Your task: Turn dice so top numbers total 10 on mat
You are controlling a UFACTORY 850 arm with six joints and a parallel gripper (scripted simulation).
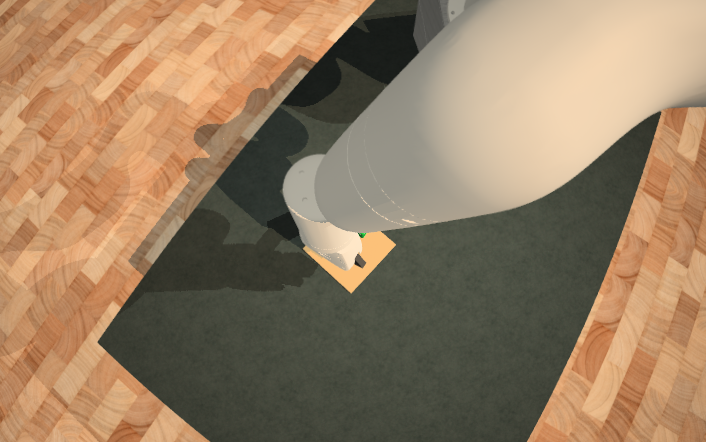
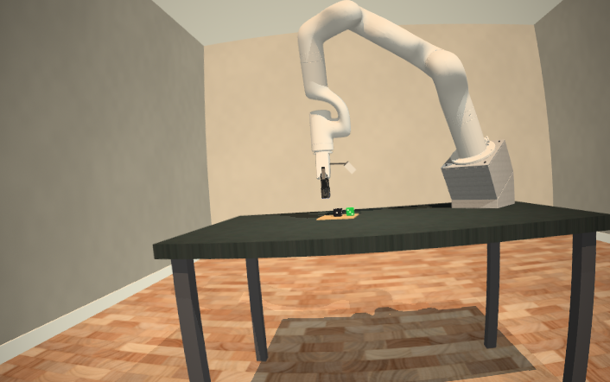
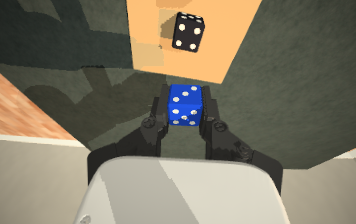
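Right now my hand is 4 cm past the black die, 1 cm to the left of it and 8 cm above it. The rest, counted from my hand: green die (9 cm behind, 1 cm to the right, 8 cm below); then blue die (1 cm below); then orange mat (4 cm behind, 1 cm to the right, 10 cm below).
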